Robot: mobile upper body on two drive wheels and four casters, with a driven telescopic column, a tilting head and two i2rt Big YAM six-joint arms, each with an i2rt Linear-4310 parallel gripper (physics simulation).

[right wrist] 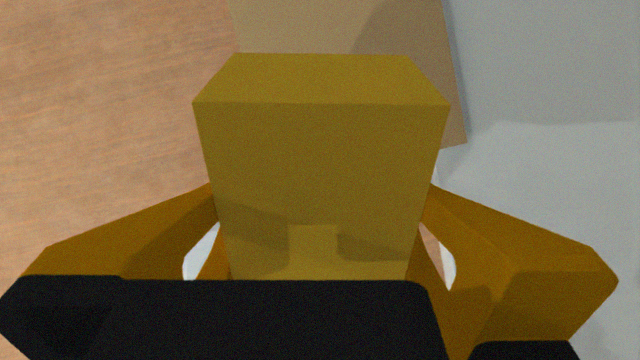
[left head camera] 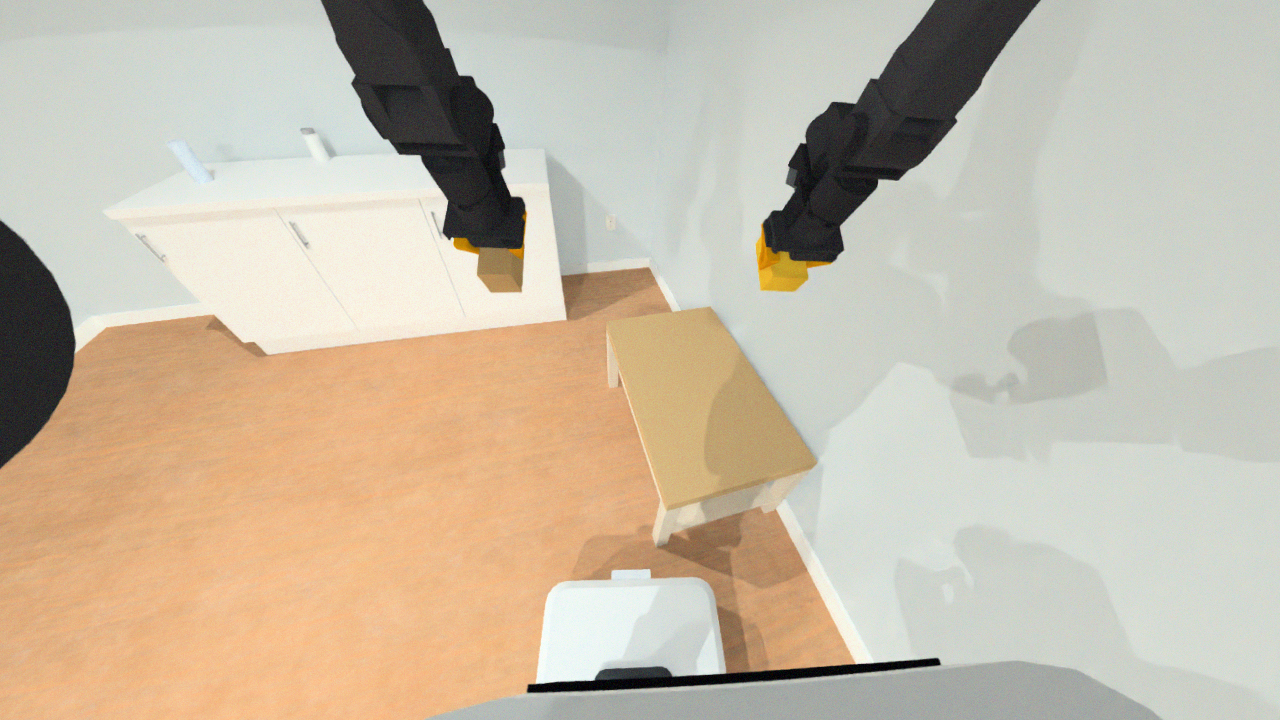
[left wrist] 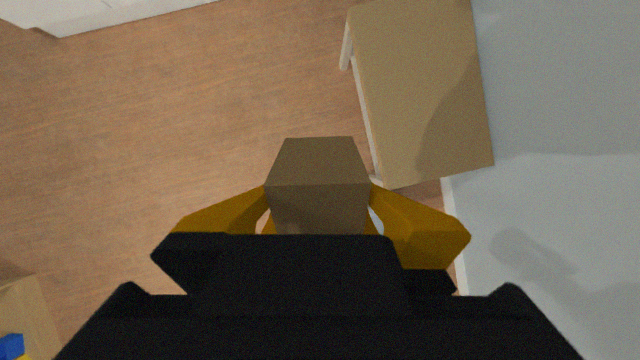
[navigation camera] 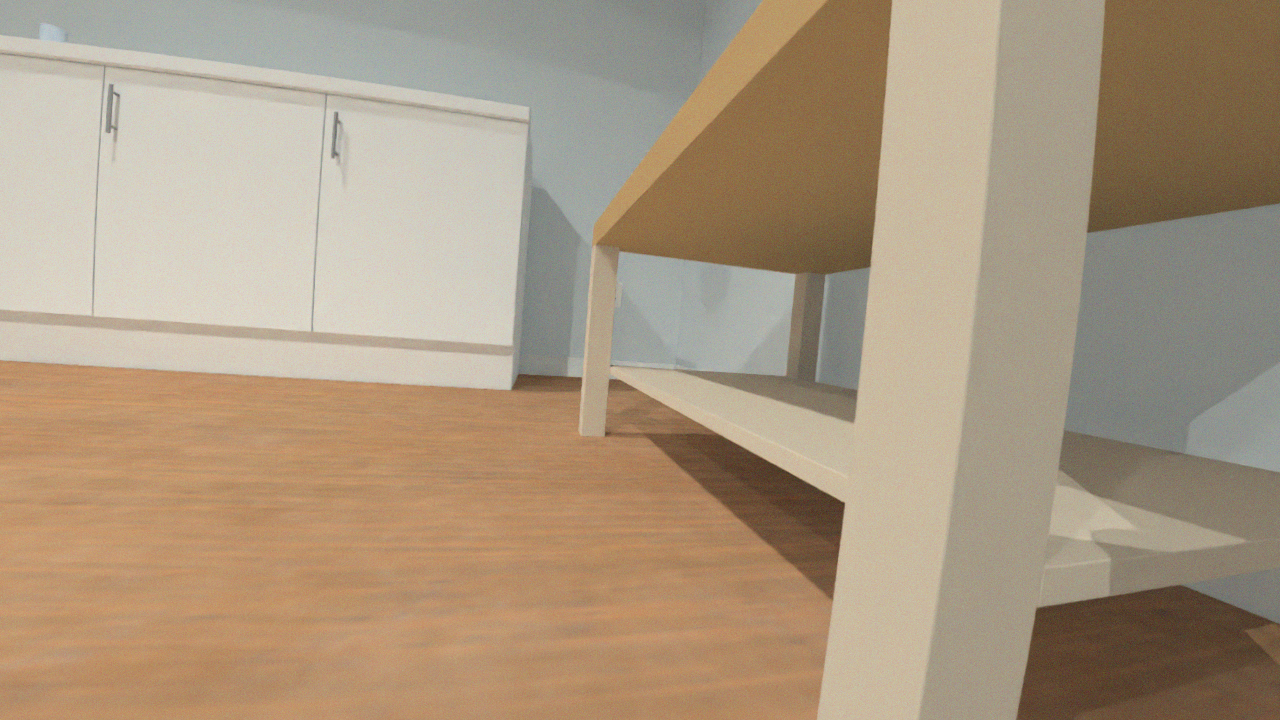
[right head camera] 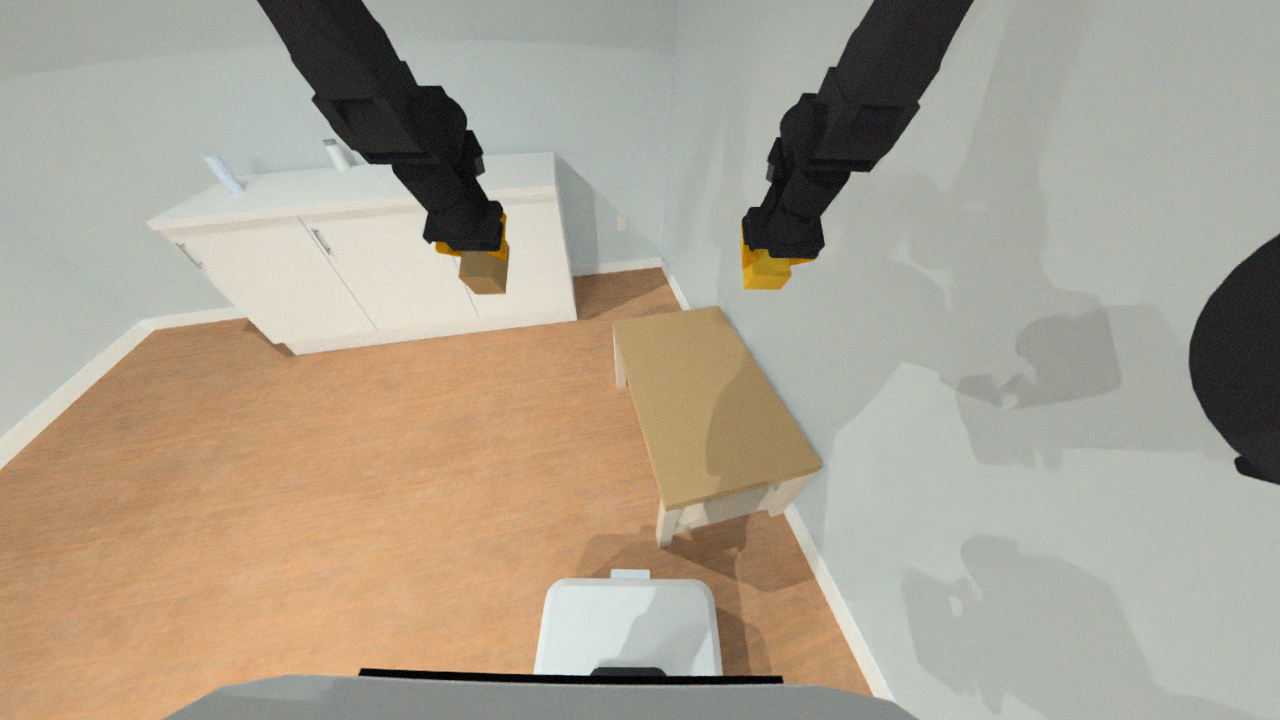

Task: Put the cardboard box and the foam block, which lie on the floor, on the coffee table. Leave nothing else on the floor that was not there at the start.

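Frame: origin at the left arm's base, x up, y right, z ahead, level; centimetres.
Seen in the pictures: left gripper, fingertip midpoint: (left head camera: 505, 254) (left wrist: 319, 180) (right head camera: 490, 257); right gripper, fingertip midpoint: (right wrist: 318, 179) (left head camera: 776, 266) (right head camera: 761, 264).
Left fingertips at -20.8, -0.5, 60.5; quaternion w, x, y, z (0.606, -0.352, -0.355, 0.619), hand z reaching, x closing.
Observation:
Offsets run from my left fingertips to a thing's top centre, as dx, dy, dz.
My left gripper (left head camera: 494, 254) (right head camera: 477, 257) is shut on the brown cardboard box @[+5.3, +0.1, -2.1] (left head camera: 500, 271) (right head camera: 483, 274) (left wrist: 318, 162). My right gripper (left head camera: 782, 261) (right head camera: 767, 259) is shut on the yellow foam block @[+5.1, +45.7, -1.3] (left head camera: 782, 276) (right head camera: 766, 274) (right wrist: 320, 150). Both things are held up in the air, above the height of the coffee table. The coffee table (left head camera: 698, 394) (right head camera: 702, 394) (left wrist: 415, 85) (navigation camera: 957, 358) has a tan top and pale legs, and stands in front of the robot against the right wall. The fingertips are partly hidden by the arms in the head views.
A white cabinet (left head camera: 358, 259) (right head camera: 393, 259) (navigation camera: 214, 205) stands at the back left, bearing two bottles. The robot's white base (left head camera: 631, 622) (right head camera: 626, 622) is close to the table's near end. A tan surface (left wrist: 35, 310) with a blue block (left wrist: 12, 346) shows at the left wrist view's lower left.

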